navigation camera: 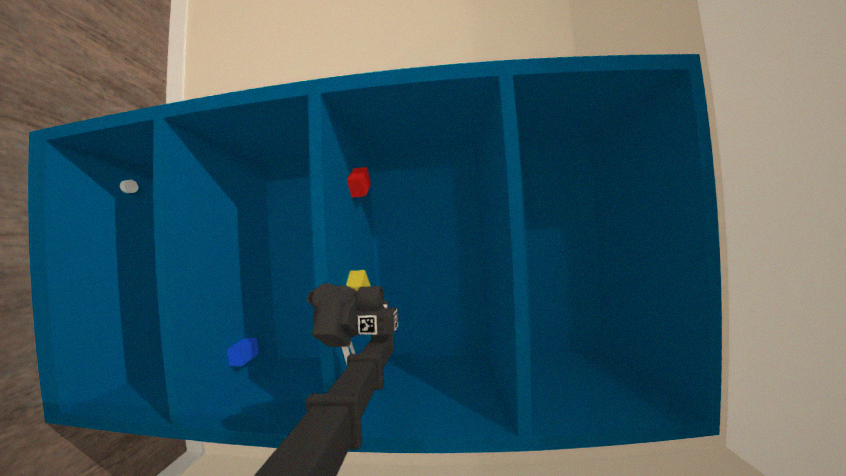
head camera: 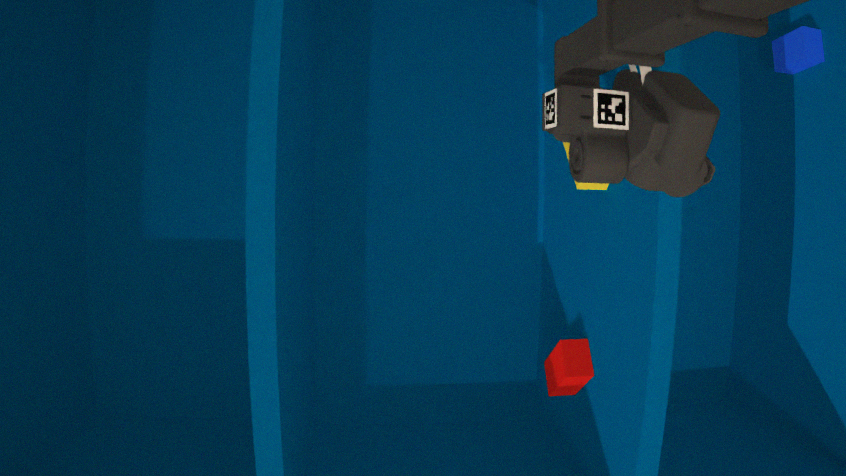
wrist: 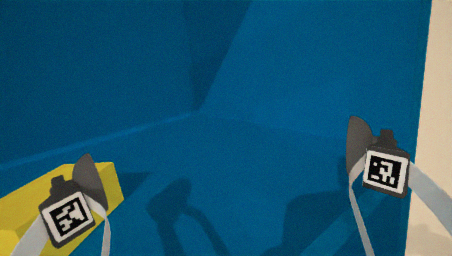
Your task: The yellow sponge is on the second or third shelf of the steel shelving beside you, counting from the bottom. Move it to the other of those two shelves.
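Frame: origin at the robot's base, x left, y back, z up, level; metres.
Seen in the pictures: gripper, fingertip midpoint: [navigation camera: 365, 341] [wrist: 223, 154].
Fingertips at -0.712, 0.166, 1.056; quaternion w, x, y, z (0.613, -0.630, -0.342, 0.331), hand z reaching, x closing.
Pixels of each thing's top centre, then the offset from my fingertips to it, as dx, dy, dz.
- yellow sponge, top centre: [wrist: 45, 188] [head camera: 574, 147] [navigation camera: 367, 289] -0.110, -0.116, -0.020
- red block, top centre: [head camera: 554, 369] [navigation camera: 366, 181] -0.151, -0.448, -0.020
- blue block, top centre: [head camera: 788, 49] [navigation camera: 249, 351] -0.188, +0.099, -0.477
- white object, top centre: [navigation camera: 131, 186] -0.165, -0.520, -0.956
The yellow sponge [head camera: 592, 186] [navigation camera: 357, 278] [wrist: 25, 200] lies on the third shelf from the bottom of the blue-looking shelving [head camera: 263, 236] [navigation camera: 512, 177]. The head and navigation views show the shelving turned sideways, its bottom at the left in the navigation view. The gripper's body and wrist hide most of the sponge there. My gripper [wrist: 223, 154] is open, inside the third shelf's bay. In the wrist view, the sponge is at the lower left, behind and outside the left finger, not between the fingers. Whether that finger touches it I cannot tell. The fingertips are hidden in the head view.
A red block [head camera: 569, 367] [navigation camera: 358, 182] stands on the same shelf, toward the other side. A blue block [head camera: 798, 49] [navigation camera: 242, 352] is on the second shelf. A white object [navigation camera: 128, 186] is on the lowest shelf. The shelving's side edge and a beige wall [wrist: 435, 100] are at the right in the wrist view.
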